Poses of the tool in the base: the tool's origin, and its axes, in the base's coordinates. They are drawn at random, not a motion.
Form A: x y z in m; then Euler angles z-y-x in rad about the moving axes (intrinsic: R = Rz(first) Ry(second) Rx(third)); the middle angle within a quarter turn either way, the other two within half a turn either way.
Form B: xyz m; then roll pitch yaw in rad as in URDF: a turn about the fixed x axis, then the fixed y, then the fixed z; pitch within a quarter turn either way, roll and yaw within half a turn. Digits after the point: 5 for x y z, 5 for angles.
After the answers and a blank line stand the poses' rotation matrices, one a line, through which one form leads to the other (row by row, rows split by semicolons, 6 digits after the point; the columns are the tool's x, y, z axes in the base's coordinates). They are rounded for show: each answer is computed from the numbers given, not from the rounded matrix.
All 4 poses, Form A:
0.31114, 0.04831, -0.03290, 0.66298, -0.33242, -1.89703
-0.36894, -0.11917, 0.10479, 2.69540, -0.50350, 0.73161
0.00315, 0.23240, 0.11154, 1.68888, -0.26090, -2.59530
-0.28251, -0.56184, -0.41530, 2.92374, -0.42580, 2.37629
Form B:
0.31114, 0.04831, -0.03290, -1.89703, -0.33242, 0.66298
-0.36894, -0.11917, 0.10479, 0.73161, -0.50350, 2.69540
0.00315, 0.23240, 0.11154, -2.59530, -0.26090, 1.68888
-0.28251, -0.56184, -0.41530, 2.37629, -0.42580, 2.92374

0.745014 0.440880 -0.500579; 0.581775 -0.062335 0.810958; 0.326331 -0.895399 -0.302933
-0.790146 -0.030323 0.612168; 0.377980 -0.810350 0.447731; 0.482494 0.585161 0.651756
-0.113823 0.832718 -0.541871; 0.959430 0.233741 0.157668; 0.257950 -0.501941 -0.825540
-0.889183 0.435249 -0.141112; 0.196835 0.642282 0.740763; 0.413049 0.630898 -0.656778

